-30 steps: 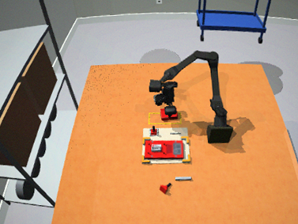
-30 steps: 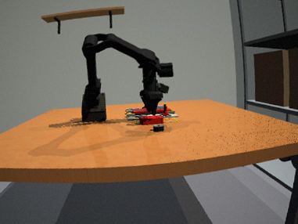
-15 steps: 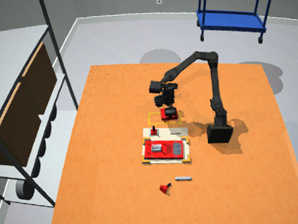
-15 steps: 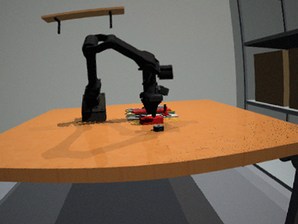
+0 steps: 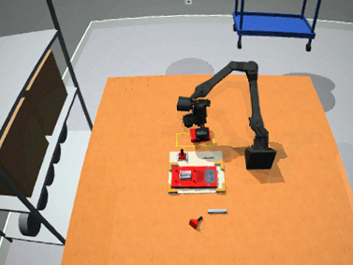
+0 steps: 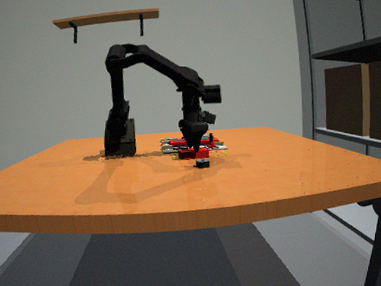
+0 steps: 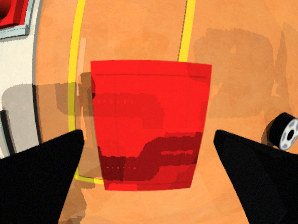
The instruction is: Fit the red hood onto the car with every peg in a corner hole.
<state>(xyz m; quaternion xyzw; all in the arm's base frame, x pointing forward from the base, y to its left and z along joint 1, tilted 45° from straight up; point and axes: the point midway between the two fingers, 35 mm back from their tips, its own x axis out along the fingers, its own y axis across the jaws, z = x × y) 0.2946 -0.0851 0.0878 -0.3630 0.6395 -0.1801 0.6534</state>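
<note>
Now: the red hood 1 cm below my gripper tip. Round my gripper tip: jig: 23 cm to the left, 1 cm below; then grey engine block: 4 cm ahead, 26 cm to the left; then small round wheel: 3 cm ahead, 15 cm to the right, 1 cm below.
</note>
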